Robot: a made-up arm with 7 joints.
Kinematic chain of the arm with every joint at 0, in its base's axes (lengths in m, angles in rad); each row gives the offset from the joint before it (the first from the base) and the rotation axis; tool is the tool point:
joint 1: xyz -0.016 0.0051 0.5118 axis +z
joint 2: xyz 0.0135 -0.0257 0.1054 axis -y
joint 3: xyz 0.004 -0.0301 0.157 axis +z
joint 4: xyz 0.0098 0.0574 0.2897 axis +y
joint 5: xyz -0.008 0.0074 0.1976 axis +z
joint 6: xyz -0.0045 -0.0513 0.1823 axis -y
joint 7: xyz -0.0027 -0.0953 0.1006 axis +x
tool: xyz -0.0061 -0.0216 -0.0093
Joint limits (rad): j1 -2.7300..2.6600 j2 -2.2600..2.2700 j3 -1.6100..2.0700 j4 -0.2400..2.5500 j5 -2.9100..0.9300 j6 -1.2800..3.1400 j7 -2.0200..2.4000
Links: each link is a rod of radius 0.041 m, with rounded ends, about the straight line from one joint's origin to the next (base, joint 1, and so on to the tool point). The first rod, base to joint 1, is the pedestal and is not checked.
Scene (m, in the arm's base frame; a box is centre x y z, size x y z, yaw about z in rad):
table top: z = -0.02
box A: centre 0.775 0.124 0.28 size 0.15 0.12 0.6 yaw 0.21
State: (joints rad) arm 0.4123 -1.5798 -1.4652 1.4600 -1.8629 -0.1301 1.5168
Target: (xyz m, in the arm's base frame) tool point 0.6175 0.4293 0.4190
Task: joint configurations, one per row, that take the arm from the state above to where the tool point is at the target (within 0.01 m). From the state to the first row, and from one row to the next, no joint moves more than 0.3 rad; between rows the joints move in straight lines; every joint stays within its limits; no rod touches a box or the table.
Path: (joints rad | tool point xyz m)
1: 0.4949 -1.5501 -1.3868 1.6022 -1.9230 0.1145 1.3102 | 0.7329 -0.1506 0.4064
2: 0.5776 -1.5204 -1.3085 1.7443 -1.9832 0.3592 1.1035 | 0.6791 -0.1053 0.3604
3: 0.6602 -1.4908 -1.2301 1.8865 -2.0433 0.6038 0.8969 | 0.6135 -0.0525 0.3194
4: 0.7988 -1.4645 -0.9515 1.8977 -2.3006 0.6281 1.0125 | 0.5082 0.1106 0.2261
5: 0.9374 -1.4382 -0.6728 1.9090 -2.5578 0.6525 1.1280 | 0.3539 0.2478 0.1856
6: 1.0760 -1.4120 -0.3942 1.9203 -2.8151 0.6768 1.2436 | 0.1753 0.3344 0.1957
7: 1.1238 -1.4098 -0.6553 1.8187 -2.5178 0.4192 1.3353 | 0.3445 0.3625 0.1943
8: 1.1715 -1.4076 -0.9163 1.7171 -2.2204 0.1616 1.4270 | 0.5053 0.3932 0.2729
9: 1.2192 -1.4054 -1.1773 1.6155 -1.9231 -0.0960 1.5187 | 0.6175 0.4293 0.4189

